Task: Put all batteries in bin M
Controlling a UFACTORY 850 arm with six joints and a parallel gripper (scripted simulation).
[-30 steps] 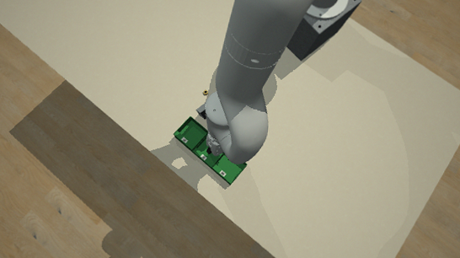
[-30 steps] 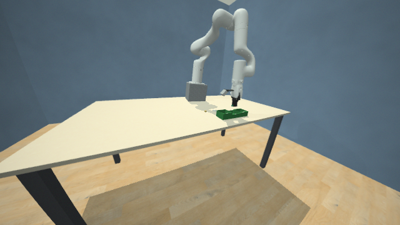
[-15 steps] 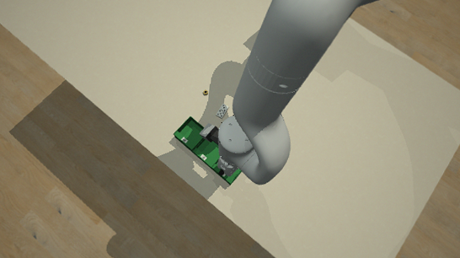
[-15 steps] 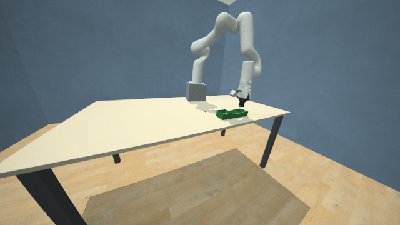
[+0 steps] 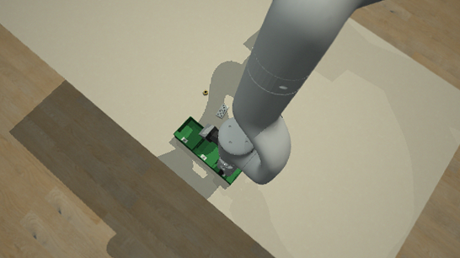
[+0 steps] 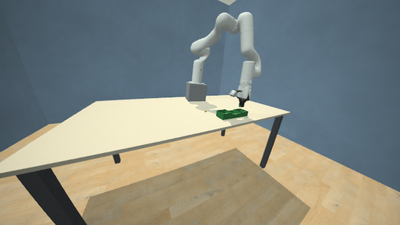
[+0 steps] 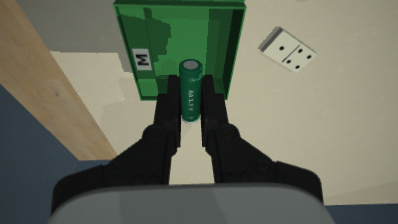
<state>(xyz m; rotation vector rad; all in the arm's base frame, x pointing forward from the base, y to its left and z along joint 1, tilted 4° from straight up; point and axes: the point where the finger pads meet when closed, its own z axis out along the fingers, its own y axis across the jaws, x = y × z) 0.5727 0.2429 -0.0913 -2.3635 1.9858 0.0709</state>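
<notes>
My gripper is now 90 mm to the left of the row of green bins, 70 mm above it and 20 mm short of it. Also, from my hand: white die: 100 mm behind, 80 mm below, 10 mm to the right; then green AA battery: 20 mm below; then small black piece: 80 mm below, 80 mm behind, 70 mm to the right.
</notes>
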